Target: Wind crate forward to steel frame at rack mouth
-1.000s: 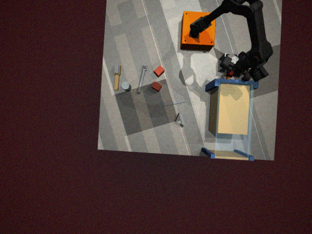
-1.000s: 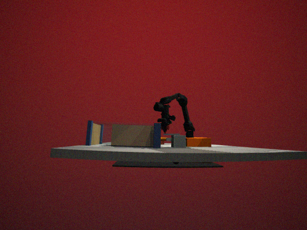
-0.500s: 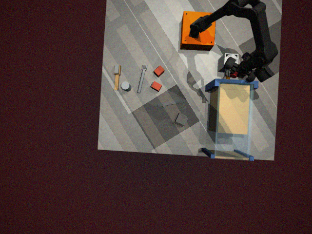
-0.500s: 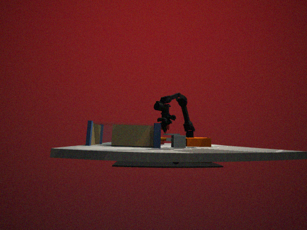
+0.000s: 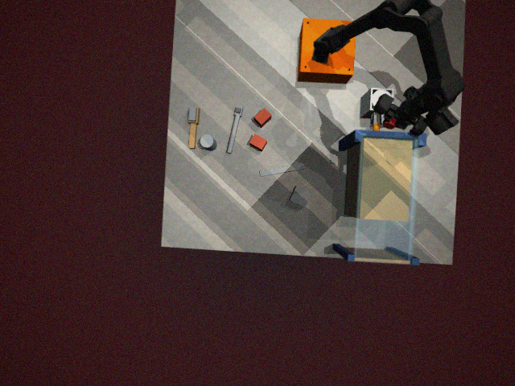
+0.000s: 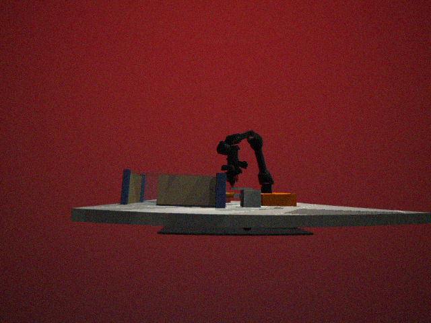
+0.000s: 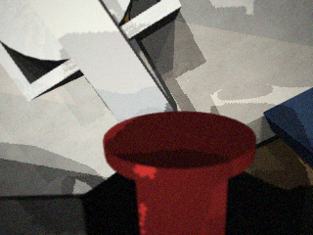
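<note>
The grey crank handle lies 40 mm behind my gripper tip, 10 mm to the right of it and 10 mm below it. From my gripper tip the other things lie so: winch (110 mm behind, 40 mm to the right, 80 mm below); red knob (20 mm above); blue frame (60 mm ahead).
</note>
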